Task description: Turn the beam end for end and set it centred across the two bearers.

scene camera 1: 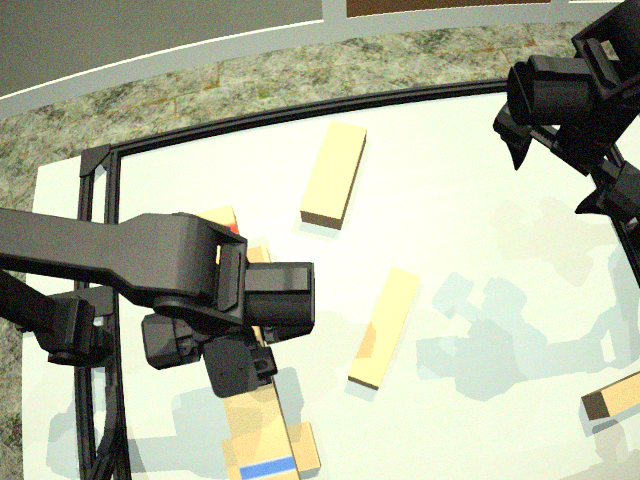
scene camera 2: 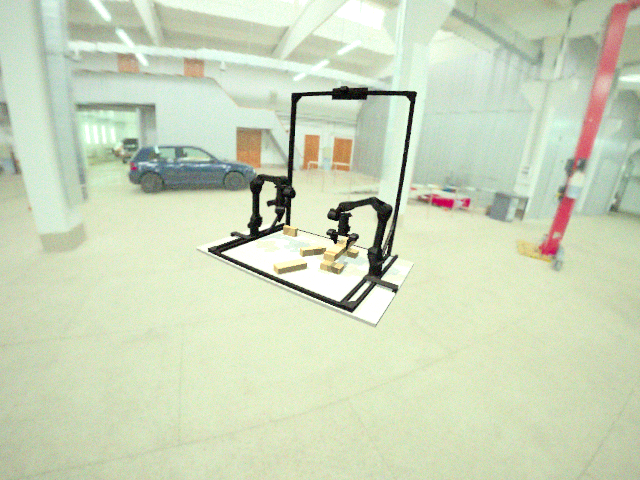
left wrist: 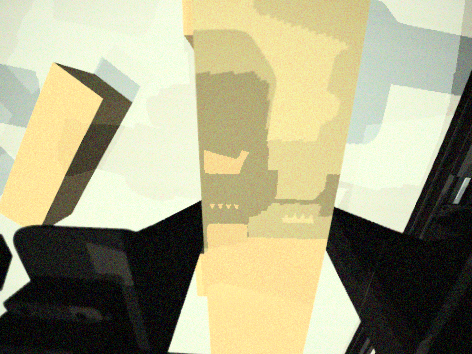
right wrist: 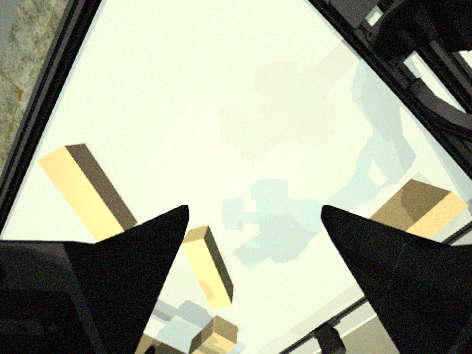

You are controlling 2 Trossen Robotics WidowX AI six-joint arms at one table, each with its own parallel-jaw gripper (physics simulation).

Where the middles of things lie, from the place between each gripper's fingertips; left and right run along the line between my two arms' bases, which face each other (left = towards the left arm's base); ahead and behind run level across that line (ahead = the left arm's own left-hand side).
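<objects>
Taking the beam (scene camera 1: 257, 425) first, I find my left hand 10 mm below it and 10 mm beyond it. By its middle, the beam is nearer to my left hand than to my right hand.
Measured from that same beam, my right hand is 9 cm above it, and the hand is also 9 cm past the beam and 41 cm to the right of it.
</objects>
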